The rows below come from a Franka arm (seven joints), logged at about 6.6 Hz.
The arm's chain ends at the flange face. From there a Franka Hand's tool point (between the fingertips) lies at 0.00 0.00 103.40 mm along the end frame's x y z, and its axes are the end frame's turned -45 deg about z.
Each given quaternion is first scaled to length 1.
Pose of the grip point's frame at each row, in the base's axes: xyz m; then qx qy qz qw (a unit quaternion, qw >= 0):
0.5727, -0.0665, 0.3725, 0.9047, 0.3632, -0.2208, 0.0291
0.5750, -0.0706, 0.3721, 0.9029, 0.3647, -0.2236, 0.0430
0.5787, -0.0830, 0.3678, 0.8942, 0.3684, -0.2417, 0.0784
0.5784, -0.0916, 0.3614, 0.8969, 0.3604, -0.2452, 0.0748
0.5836, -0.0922, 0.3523, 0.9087, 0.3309, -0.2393, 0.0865
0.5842, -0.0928, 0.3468, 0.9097, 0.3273, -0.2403, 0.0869
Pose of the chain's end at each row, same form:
0.6118, -0.0445, 0.4656, 0.9748, -0.0107, -0.1929, 0.1114
0.6135, -0.0457, 0.4648, 0.9737, -0.0086, -0.1901, 0.1253
0.6174, -0.0501, 0.4578, 0.9672, -0.0018, -0.1933, 0.1649
0.6183, -0.0595, 0.4512, 0.9665, -0.0103, -0.1979, 0.1629
0.6227, -0.0596, 0.4423, 0.9662, -0.0420, -0.1880, 0.1715
0.6235, -0.0602, 0.4367, 0.9657, -0.0457, -0.1888, 0.1722

